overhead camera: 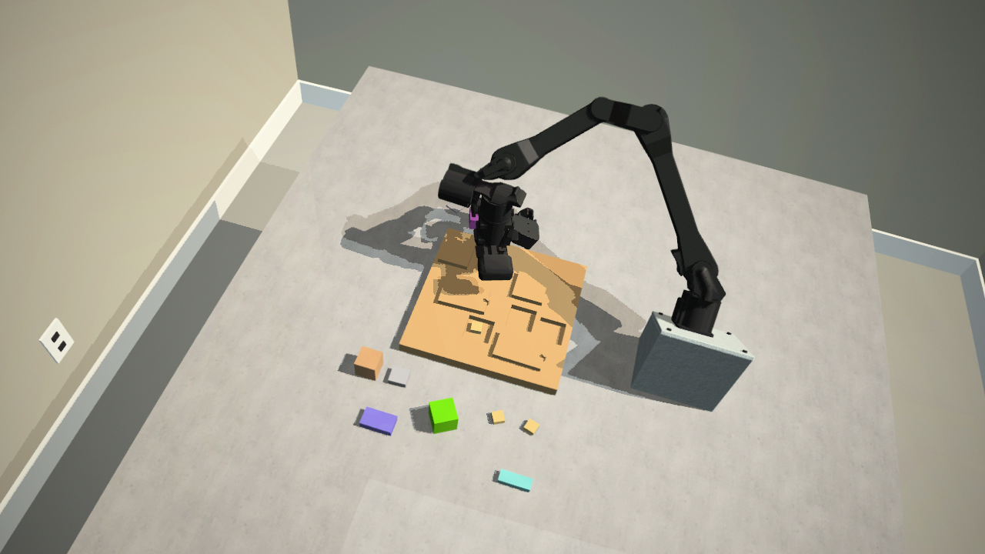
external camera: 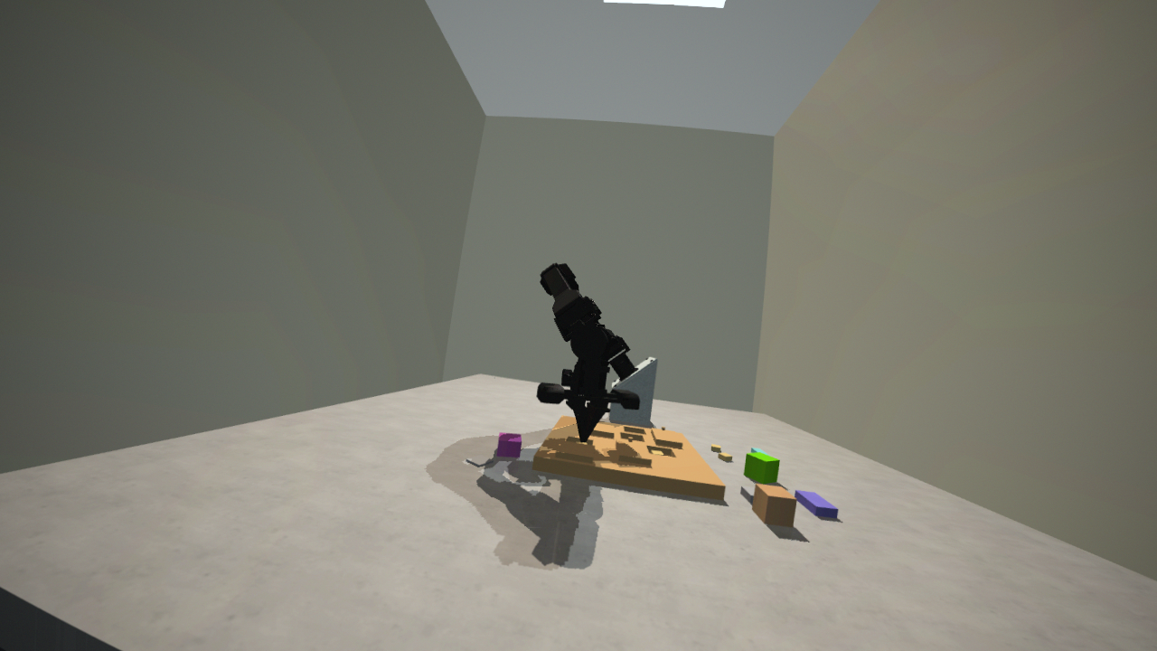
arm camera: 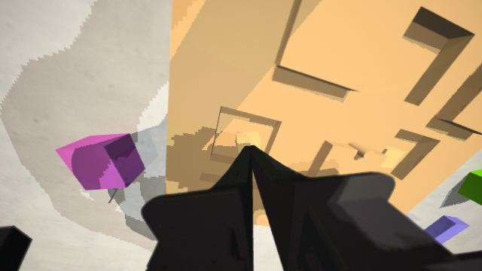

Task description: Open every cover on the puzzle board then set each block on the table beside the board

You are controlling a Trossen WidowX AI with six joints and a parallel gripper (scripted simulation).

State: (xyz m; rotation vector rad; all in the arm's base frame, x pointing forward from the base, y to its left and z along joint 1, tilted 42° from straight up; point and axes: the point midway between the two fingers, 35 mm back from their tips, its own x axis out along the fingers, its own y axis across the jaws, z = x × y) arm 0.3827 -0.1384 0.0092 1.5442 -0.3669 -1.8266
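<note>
Right now the magenta block is 40 mm ahead of my gripper tip, 130 mm to the right of it and 10 mm below it. Round my gripper tip: orange block 150 mm ahead, 280 mm to the left, 10 mm below; grey block 90 mm ahead, 280 mm to the left, 20 mm below; thin grey plate 100 mm ahead, 160 mm to the right, 20 mm below.
</note>
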